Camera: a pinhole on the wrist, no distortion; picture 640 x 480 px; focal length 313.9 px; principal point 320.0 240.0 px. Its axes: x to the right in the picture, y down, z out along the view. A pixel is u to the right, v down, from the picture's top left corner.
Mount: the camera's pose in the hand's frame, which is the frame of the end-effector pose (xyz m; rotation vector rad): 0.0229 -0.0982 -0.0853 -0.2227 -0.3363 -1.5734
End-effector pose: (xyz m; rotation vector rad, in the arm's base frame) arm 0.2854 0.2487 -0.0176 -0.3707 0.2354 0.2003
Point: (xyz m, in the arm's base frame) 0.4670 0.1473 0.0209
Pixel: outside the picture
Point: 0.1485 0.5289 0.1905
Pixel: 203 142
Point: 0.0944 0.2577 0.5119
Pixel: 455 55
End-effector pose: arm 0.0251 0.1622 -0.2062 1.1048 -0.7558 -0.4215
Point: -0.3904 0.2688 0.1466
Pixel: 149 112
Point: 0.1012 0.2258 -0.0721
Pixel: outside the picture
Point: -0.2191 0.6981 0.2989
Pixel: outside the picture
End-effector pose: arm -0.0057 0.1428 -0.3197 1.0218 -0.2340 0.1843
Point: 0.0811 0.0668 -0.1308
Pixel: 206 380
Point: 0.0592 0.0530 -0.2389
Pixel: 277 345
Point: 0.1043 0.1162 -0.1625
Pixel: 153 435
